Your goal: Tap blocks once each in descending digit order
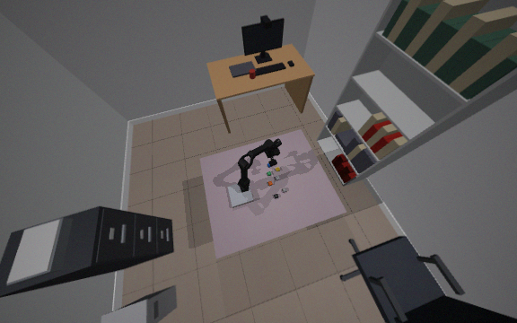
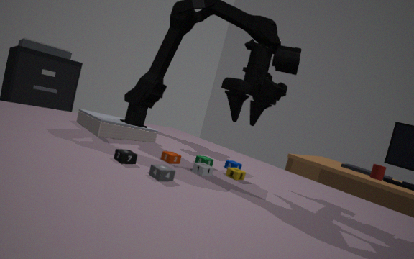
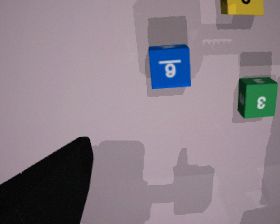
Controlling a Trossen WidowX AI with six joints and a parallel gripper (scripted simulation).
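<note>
My gripper tip is now 12 cm above the yellow block, 6 cm to the left of it and 6 cm short of it. The rest, counted from my gripper tip: blue block: 12 cm below; then green block: 12 cm below, 8 cm to the right, 3 cm behind; then white 1 block: 14 cm to the right, 12 cm below, 3 cm ahead.
</note>
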